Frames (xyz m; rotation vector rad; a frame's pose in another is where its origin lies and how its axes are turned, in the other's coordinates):
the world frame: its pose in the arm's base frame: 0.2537 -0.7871 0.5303 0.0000 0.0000 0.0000
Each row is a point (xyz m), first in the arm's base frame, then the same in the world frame.
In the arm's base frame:
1: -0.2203 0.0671 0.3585
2: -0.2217 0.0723 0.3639
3: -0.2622 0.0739 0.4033
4: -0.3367 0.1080 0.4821
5: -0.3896 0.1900 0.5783
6: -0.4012 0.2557 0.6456
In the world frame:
1: -0.4740 0.8542 -0.1718
2: -0.4754 0.8594 -0.1664
3: -0.5159 0.8610 -0.1270
4: -0.5904 0.8951 -0.0482
5: -0.6433 0.9771 0.0480
6: -0.6549 1.0428 0.1153

